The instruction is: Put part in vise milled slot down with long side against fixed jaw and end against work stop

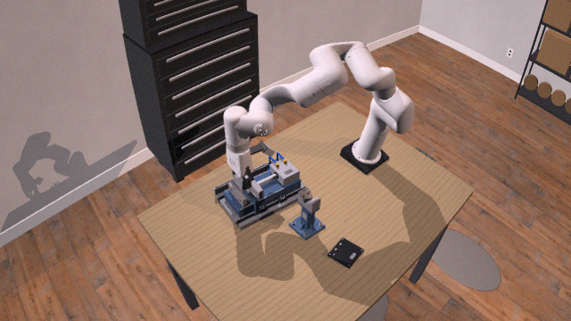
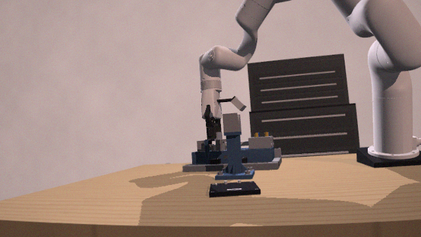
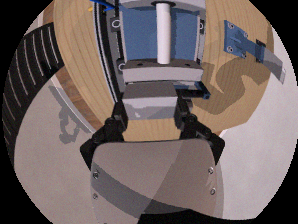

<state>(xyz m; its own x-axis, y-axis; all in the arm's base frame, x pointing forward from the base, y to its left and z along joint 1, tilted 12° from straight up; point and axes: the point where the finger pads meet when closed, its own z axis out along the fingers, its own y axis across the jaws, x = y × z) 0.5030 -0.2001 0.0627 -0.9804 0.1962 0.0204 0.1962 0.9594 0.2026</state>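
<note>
My hand is 80 mm past the white cylinder rod, 40 mm to the right of it and 40 mm above it. Round my hand: part 20 mm below; then air cylinder 160 mm behind, 50 mm to the left, 40 mm below.
</note>
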